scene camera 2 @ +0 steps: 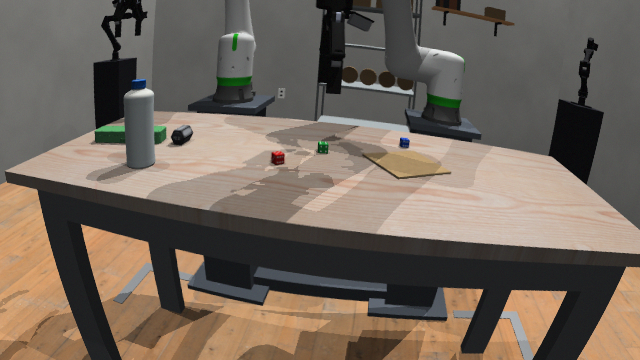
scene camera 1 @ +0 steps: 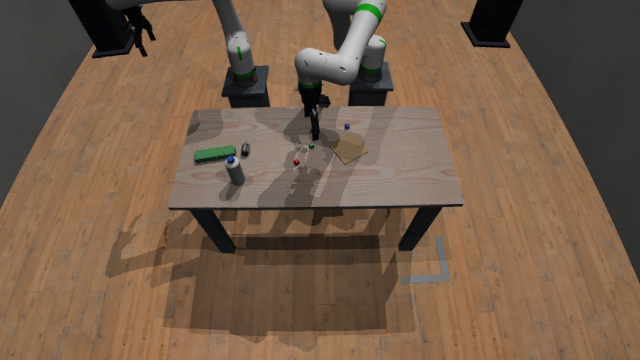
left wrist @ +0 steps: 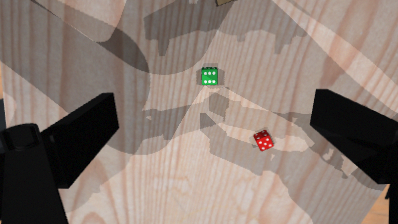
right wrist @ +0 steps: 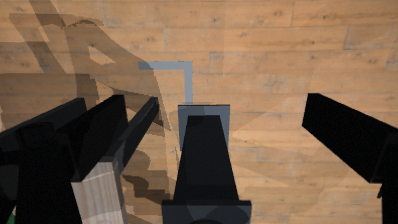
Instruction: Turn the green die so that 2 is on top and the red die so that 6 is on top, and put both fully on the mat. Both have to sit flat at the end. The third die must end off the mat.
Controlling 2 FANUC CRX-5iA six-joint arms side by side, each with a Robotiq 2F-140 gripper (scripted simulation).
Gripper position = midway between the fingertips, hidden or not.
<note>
In view: the left gripper (scene camera 2: 328, 87), the right gripper (right wrist: 214, 110), a tan mat (scene camera 2: 405, 164), a bottle (scene camera 2: 139, 102) and a dark pedestal (right wrist: 205, 172).
The left gripper is seen too in the left wrist view (left wrist: 214, 109). The right wrist view misses the tan mat: it is out of frame. The left wrist view misses the bottle: it is out of frame.
</note>
